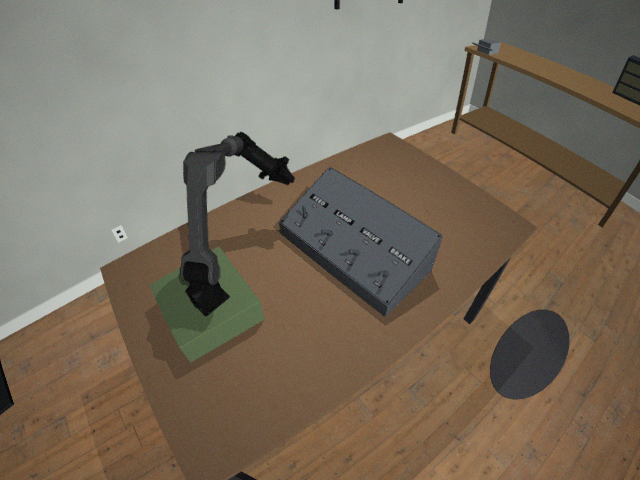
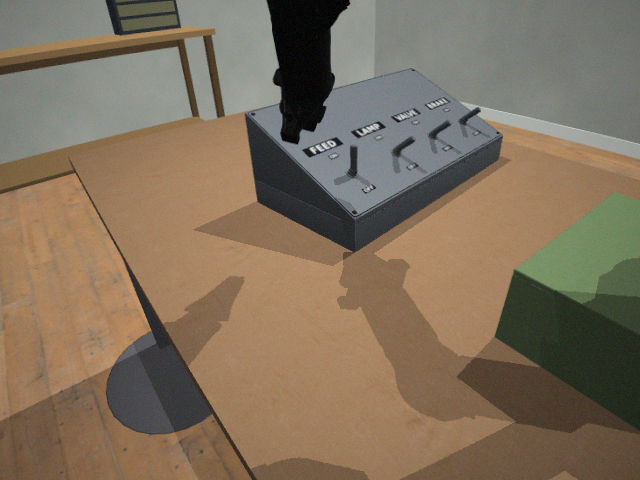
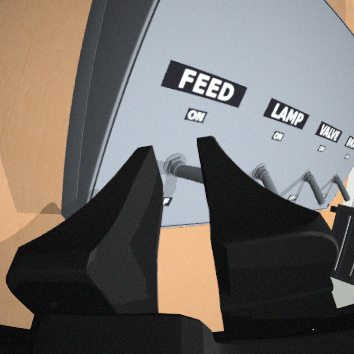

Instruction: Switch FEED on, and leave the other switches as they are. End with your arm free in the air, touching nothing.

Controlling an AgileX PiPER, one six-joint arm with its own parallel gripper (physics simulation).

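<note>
The grey switch box (image 1: 382,206) (image 2: 377,95) (image 3: 260,45) carries four labelled levers. The FEED lever (image 1: 303,212) (image 2: 353,161) (image 3: 188,171) leans up the panel towards its ON mark, unlike the other levers. The LAMP lever (image 2: 405,145) (image 3: 267,179), VALVE lever (image 2: 441,128) (image 3: 314,187) and BRAKE lever (image 2: 471,115) (image 3: 342,188) all lean down towards OFF. My gripper (image 1: 292,180) (image 2: 290,139) (image 3: 178,161) is open with a modest gap and empty. It hangs in the air near the FEED end of the box, apart from the levers and panel.
The box stands on the brown table (image 1: 320,372) (image 2: 289,330). The arm's green base block (image 1: 227,330) (image 2: 578,253) stands on the same table. A wooden workbench (image 1: 558,74) (image 2: 196,32) stands by the wall. A dark round disc (image 1: 537,356) (image 2: 149,392) is beside the table.
</note>
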